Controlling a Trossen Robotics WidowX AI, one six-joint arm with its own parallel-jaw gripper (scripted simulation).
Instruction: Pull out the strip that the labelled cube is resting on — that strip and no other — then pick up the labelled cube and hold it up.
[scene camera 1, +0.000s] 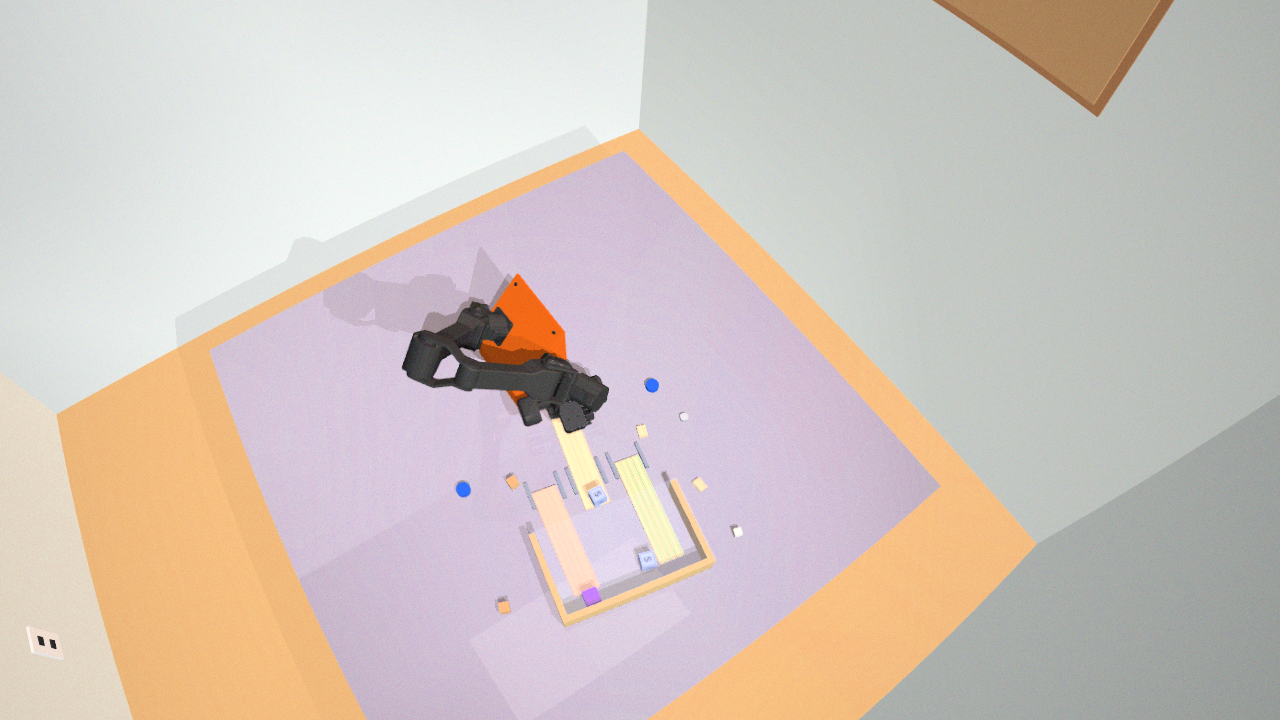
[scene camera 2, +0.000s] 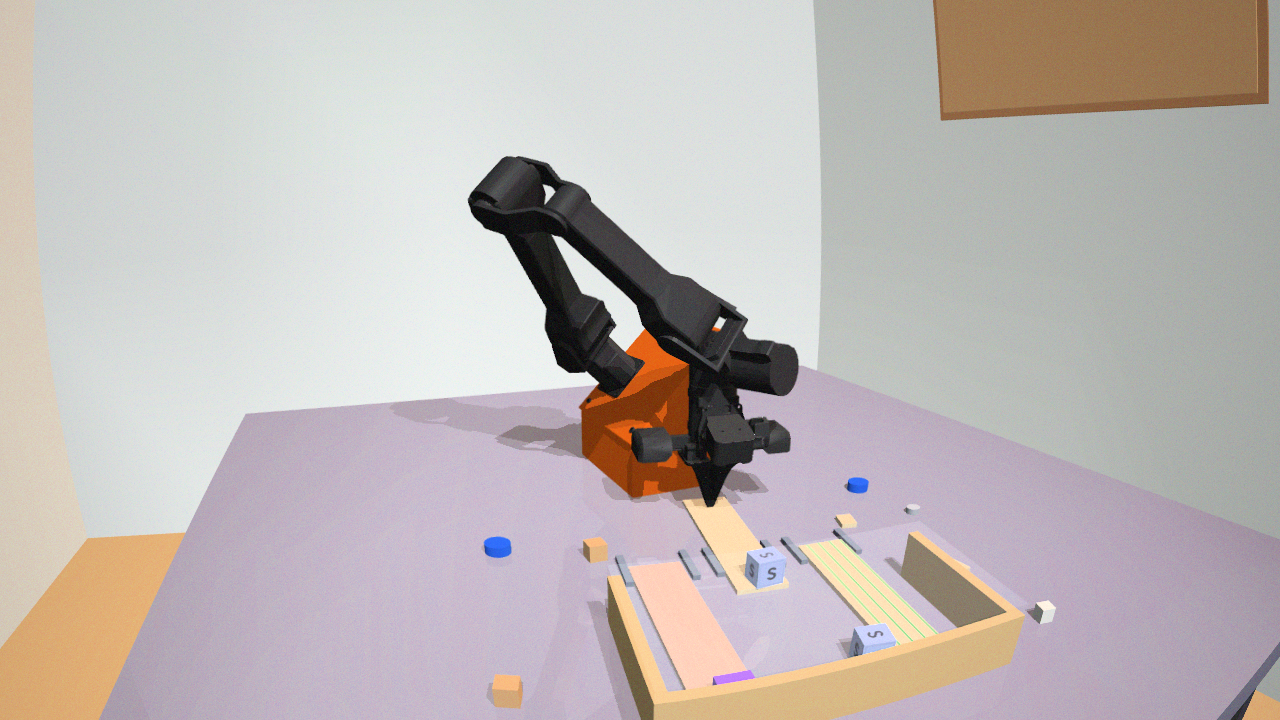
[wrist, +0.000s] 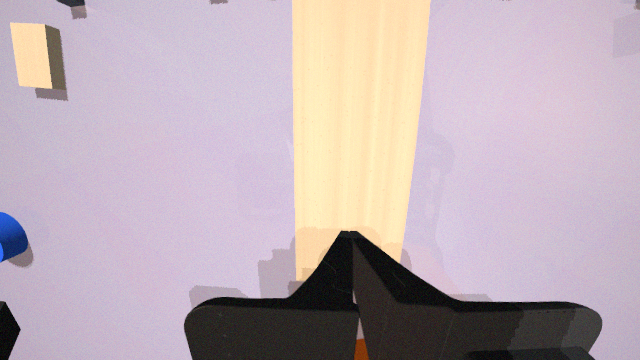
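There is a tan strip (scene camera 2: 723, 530) here, and I find the strip (scene camera 1: 581, 464) again in scene camera 1, while the wrist view has it (wrist: 357, 80) as well. As for my gripper (scene camera 2: 709, 506), I can also see it (scene camera 1: 564, 418) in scene camera 1. The wrist view shows me the gripper (wrist: 347, 238) too.
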